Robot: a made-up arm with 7 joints.
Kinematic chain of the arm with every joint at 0, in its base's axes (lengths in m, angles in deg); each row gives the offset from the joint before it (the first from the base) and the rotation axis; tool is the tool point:
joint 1: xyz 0 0 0.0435 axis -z
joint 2: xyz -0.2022 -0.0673 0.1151 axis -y
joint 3: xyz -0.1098 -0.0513 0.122 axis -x
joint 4: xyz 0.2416 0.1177 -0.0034 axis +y
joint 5: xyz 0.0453 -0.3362 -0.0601 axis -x
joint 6: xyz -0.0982 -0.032 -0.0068 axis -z
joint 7: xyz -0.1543 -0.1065 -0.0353 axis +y
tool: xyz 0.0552 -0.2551 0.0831
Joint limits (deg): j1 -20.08..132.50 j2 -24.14..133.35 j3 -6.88..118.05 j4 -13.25..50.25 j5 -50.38..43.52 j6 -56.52..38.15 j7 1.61..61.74
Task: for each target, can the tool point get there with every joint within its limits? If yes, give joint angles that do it. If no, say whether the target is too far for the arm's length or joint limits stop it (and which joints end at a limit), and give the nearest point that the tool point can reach.
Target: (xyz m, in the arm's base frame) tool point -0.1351 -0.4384 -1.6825
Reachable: no: too far | nearest point -0.3502 -0.3566 -0.4340 | short by 1.270 m
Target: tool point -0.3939 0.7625 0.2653
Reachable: yes | joints 60.64 75.88 91.77 8.17 26.70 14.28 29.16
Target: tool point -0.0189 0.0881 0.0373
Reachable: no: joint limits stop it (at a limit: joint 1, joint 3, joint 4, joint 5, joint 6, joint 7) | nearest point -0.3298 0.2733 -0.0222 | short by 0.367 m
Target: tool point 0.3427 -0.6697 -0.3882
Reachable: no: joint limits stop it (at a limit: joint 1, joint 2, joint 3, joint 4, joint 7) | nearest point 0.1970 -0.5347 -0.1646 | short by 0.299 m
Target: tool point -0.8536 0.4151 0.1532
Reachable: yes | joints 50.09 95.77 50.94 39.98 19.14 4.34 38.02
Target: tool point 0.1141 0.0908 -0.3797
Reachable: no: joint limits stop it (at a limit: joint 2, joint 3, joint 5, joint 6, joint 7) | nearest point 0.2396 0.1907 -0.3591 | short by 0.162 m
